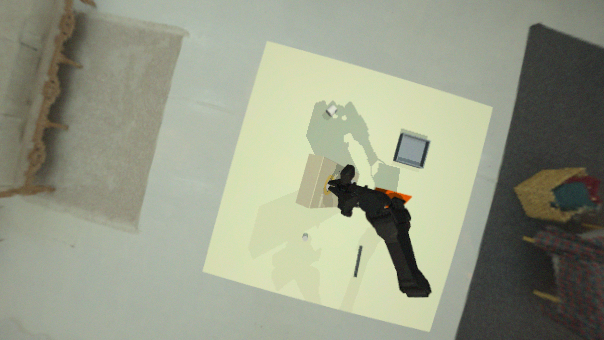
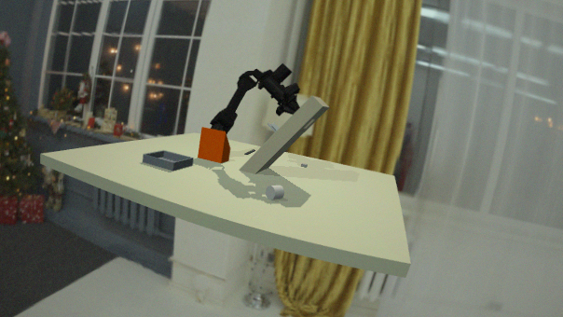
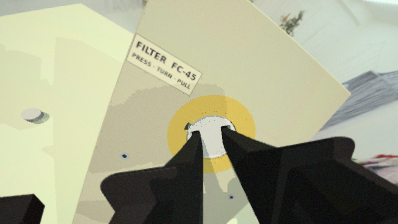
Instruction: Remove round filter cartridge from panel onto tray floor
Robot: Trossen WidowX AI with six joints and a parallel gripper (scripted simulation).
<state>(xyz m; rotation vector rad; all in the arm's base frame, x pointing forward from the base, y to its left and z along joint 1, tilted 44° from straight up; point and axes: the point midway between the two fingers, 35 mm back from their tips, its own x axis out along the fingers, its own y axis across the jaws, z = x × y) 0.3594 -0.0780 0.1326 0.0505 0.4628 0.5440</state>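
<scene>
Now: the round filter cartridge 10 mm ahead of my gripper tip and 10 mm below it. Round my gripper tip: grey tray: 400 mm behind, 320 mm to the right, 250 mm below; service panel: 40 mm behind, 80 mm below.
</scene>
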